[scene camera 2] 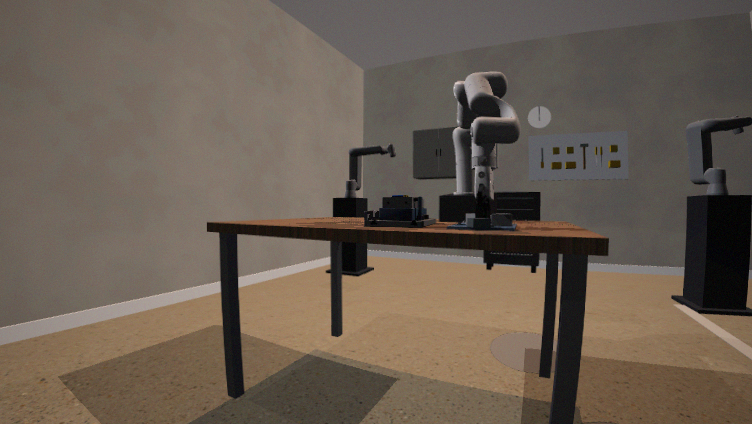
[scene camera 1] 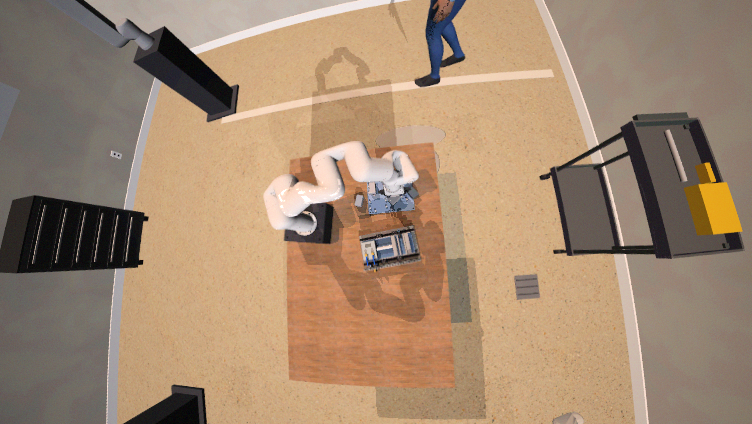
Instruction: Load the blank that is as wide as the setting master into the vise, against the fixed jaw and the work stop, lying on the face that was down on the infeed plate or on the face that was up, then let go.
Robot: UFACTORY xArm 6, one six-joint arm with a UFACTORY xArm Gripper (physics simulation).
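Frame: origin at the arm's base, x ahead, y left, z up, level; metres.
Where they show: gripper, fingertip midpoint: (scene camera 1: 395, 194); arm's base, origin of the base link: (scene camera 2: 467, 194) (scene camera 1: 305, 223).
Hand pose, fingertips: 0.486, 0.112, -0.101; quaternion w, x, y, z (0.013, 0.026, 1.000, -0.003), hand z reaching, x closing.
Note:
Each offset is from my fingertips to the top centre of the thing, as dx, dy, dz.
My gripper (scene camera 1: 390, 196) (scene camera 2: 480, 214) is open and points straight down, low over the blue infeed plate {-0.031, +0.003, -0.017} (scene camera 1: 402, 206) (scene camera 2: 458, 227) near the table's far end. Nothing is between its fingers. Grey blanks lie on the plate under and around the wrist; one {+0.008, +0.057, +0.019} (scene camera 2: 501, 218) shows just right of the fingers in scene camera 2. A small grey block {-0.206, -0.006, +0.011} (scene camera 1: 358, 200) stands on the table just left of the plate. The vise {-0.072, -0.285, +0.074} (scene camera 1: 389, 247) (scene camera 2: 399, 213) sits on a dark base beside the plate, with pale blue parts inside. How the blanks lie under the arm is hidden.
The wooden table (scene camera 1: 368, 337) (scene camera 2: 399, 235) carries the arm's base (scene camera 1: 309, 225). Around it stand a black drawer cabinet (scene camera 1: 70, 233), dark pedestals with other arms (scene camera 2: 717, 247), a cart (scene camera 1: 658, 184) with a yellow box, and a person (scene camera 1: 442, 36).

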